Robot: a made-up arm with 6 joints. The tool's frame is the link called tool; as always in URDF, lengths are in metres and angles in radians. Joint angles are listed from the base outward.
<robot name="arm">
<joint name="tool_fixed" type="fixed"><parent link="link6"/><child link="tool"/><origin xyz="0 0 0" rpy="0 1.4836 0"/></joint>
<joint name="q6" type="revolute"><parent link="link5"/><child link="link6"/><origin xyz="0.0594 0 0.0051"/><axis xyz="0.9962 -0.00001 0.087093"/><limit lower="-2.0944" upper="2.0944"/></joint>
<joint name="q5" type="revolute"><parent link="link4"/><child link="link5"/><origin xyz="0 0 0"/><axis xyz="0.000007 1 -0.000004"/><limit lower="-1.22" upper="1.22"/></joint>
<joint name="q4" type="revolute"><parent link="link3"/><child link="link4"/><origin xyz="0.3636 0 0.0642"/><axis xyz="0.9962 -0.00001 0.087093"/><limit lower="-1.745" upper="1.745"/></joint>
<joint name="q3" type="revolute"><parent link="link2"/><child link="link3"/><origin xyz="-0.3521 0 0.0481"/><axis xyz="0.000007 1 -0.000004"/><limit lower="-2.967" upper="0"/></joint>
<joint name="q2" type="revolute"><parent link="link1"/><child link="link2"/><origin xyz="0 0 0"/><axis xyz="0.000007 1 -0.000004"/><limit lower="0" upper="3.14"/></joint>
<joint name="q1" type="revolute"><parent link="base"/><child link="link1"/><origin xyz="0 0 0.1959"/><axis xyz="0 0 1"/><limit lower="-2.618" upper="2.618"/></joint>
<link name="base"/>
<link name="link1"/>
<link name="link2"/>
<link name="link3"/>
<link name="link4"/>
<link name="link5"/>
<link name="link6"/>
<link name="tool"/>
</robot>
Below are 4 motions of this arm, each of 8 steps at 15 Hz.
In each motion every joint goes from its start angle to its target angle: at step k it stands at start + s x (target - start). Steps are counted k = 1, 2, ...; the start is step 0. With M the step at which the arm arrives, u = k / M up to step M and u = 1 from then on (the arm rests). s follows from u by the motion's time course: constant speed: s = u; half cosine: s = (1 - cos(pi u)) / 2; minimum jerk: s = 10 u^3 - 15 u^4 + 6 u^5.
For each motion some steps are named. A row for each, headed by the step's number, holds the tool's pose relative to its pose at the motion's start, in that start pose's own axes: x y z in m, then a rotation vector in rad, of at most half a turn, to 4 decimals.
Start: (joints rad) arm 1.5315 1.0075 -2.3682 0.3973 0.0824 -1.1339
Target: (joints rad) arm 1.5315 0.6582 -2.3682 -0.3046 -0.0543 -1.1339
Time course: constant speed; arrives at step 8
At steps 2, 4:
2: -0.0461 -0.0426 -0.0263 0.0999 -0.0634 -0.1768
4: -0.0911 -0.0829 -0.0582 0.2073 -0.1208 -0.3519

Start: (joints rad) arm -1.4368 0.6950 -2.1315 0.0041 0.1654 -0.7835
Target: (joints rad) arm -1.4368 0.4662 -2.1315 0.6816 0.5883 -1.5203
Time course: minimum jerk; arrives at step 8
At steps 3, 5, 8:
3: -0.0248 -0.0201 -0.0253 -0.0711 -0.0028 -0.0223
5: -0.0678 -0.0488 -0.0724 -0.2138 -0.0978 -0.0794
8: -0.0952 -0.0647 -0.1053 -0.2970 -0.2140 -0.1305

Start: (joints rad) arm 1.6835 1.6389 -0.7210 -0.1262 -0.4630 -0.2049
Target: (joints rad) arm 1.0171 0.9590 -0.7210 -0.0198 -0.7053 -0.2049
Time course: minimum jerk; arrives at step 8
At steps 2, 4, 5, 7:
2: -0.0155 -0.0327 -0.0183 0.0943 -0.0714 0.0278
4: -0.0632 -0.1359 -0.1181 0.4666 -0.3409 0.0752
5: -0.0839 -0.1718 -0.1896 0.6802 -0.4892 0.0585
7: -0.1043 -0.1879 -0.2768 0.9226 -0.6539 -0.0020

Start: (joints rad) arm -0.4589 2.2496 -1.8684 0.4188 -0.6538 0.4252
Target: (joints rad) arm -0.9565 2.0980 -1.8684 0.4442 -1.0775 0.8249
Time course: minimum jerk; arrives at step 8
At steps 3, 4, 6, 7, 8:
3: -0.0913 -0.0399 0.0146 -0.0014 -0.2344 0.0752
4: -0.1668 -0.0695 0.0151 -0.0261 -0.4232 0.1217
6: -0.2973 -0.1126 -0.0075 -0.1204 -0.7414 0.1661
7: -0.3252 -0.1202 -0.0162 -0.1496 -0.8078 0.1689
8: -0.3302 -0.1215 -0.0180 -0.1553 -0.8198 0.1691

